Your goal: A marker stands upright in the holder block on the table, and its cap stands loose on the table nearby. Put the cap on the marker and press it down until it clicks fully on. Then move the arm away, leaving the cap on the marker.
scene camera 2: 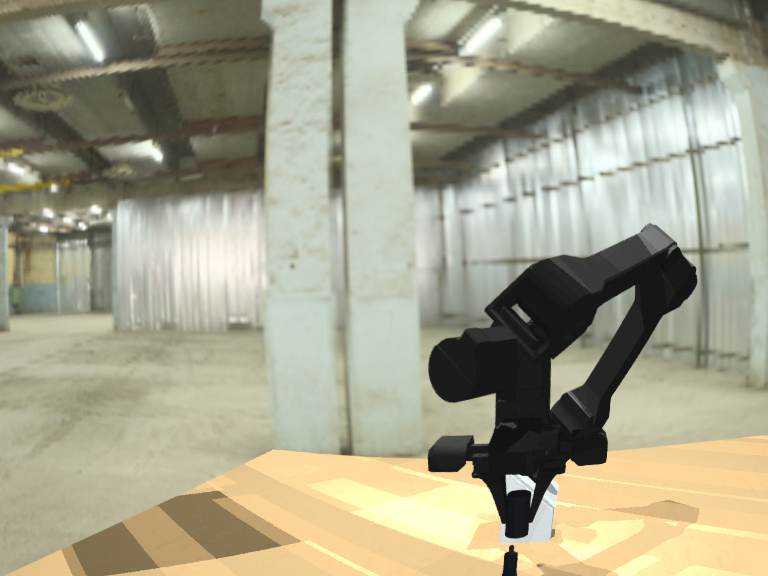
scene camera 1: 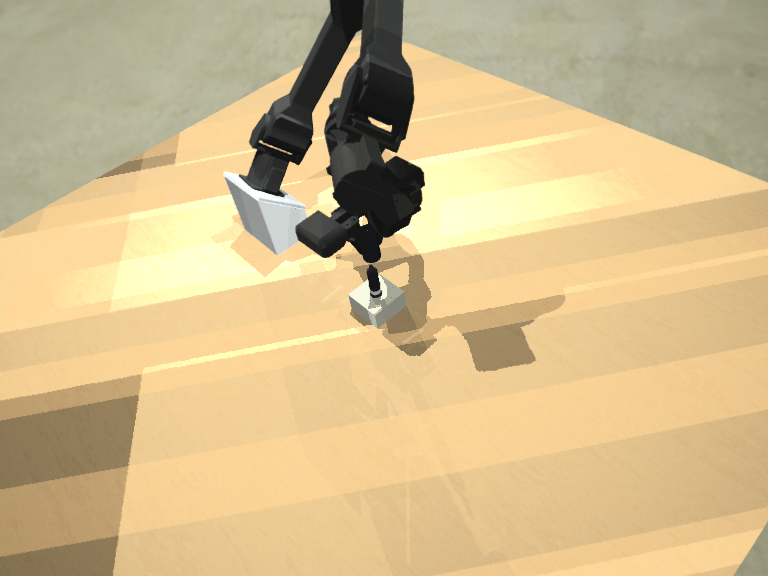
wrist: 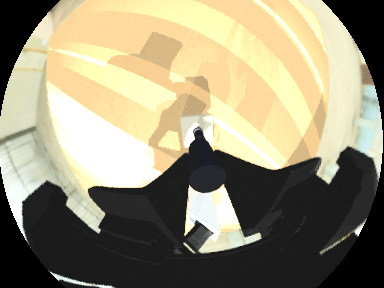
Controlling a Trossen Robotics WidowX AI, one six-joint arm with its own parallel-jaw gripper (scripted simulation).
Labels:
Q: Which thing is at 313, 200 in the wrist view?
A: The gripper.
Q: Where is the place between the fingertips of the gripper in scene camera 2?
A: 517, 522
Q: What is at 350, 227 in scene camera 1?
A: The gripper.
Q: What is the gripper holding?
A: A black cap.

